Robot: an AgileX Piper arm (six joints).
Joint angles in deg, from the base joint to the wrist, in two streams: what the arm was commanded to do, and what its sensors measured. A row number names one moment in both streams.
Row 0, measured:
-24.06 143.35 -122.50 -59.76 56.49 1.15
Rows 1 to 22, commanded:
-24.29 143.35 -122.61 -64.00 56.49 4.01
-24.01 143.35 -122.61 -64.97 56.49 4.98
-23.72 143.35 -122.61 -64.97 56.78 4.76
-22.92 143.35 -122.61 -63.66 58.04 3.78
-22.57 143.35 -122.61 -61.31 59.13 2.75
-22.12 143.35 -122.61 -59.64 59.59 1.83
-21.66 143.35 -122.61 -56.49 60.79 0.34
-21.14 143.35 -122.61 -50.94 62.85 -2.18
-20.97 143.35 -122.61 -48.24 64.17 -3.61
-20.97 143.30 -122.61 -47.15 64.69 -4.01
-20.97 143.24 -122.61 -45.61 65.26 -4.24
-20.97 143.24 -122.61 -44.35 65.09 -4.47
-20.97 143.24 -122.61 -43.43 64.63 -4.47
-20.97 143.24 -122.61 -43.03 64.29 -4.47
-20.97 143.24 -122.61 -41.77 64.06 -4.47
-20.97 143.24 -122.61 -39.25 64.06 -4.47
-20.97 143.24 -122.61 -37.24 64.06 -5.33
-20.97 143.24 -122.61 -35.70 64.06 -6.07
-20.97 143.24 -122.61 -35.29 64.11 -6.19
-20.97 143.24 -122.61 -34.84 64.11 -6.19
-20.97 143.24 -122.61 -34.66 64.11 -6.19
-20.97 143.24 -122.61 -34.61 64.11 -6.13
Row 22, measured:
-20.97 143.35 -122.50 -34.66 64.17 -5.84
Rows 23 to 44, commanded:
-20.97 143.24 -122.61 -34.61 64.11 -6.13
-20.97 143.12 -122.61 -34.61 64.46 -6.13
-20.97 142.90 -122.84 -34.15 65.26 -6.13
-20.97 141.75 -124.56 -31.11 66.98 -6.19
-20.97 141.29 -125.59 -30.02 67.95 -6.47
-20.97 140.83 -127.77 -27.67 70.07 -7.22
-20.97 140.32 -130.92 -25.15 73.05 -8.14
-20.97 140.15 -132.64 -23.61 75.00 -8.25
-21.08 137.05 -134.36 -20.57 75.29 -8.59
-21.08 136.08 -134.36 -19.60 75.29 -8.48
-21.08 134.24 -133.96 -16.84 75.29 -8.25
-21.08 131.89 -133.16 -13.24 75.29 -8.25
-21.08 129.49 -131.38 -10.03 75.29 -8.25
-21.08 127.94 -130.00 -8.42 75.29 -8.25
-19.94 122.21 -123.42 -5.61 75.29 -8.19
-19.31 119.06 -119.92 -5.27 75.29 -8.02
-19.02 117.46 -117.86 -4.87 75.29 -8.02
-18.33 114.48 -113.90 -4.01 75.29 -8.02
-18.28 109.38 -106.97 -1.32 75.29 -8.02
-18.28 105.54 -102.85 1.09 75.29 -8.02
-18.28 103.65 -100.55 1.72 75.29 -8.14
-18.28 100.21 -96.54 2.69 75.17 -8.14
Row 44, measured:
-18.33 104.62 -101.41 1.09 69.44 -8.02
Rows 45 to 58, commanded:
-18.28 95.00 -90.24 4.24 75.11 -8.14
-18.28 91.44 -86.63 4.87 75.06 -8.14
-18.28 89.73 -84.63 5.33 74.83 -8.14
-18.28 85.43 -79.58 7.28 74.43 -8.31
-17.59 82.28 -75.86 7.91 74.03 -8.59
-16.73 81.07 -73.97 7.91 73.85 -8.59
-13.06 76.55 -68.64 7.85 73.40 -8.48
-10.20 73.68 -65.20 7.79 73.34 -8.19
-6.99 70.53 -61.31 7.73 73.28 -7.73
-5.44 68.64 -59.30 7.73 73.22 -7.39
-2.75 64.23 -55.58 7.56 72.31 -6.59
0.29 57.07 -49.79 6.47 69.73 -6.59
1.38 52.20 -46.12 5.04 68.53 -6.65
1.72 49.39 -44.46 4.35 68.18 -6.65
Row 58, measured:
0.74 55.18 -48.36 6.76 69.33 -6.76
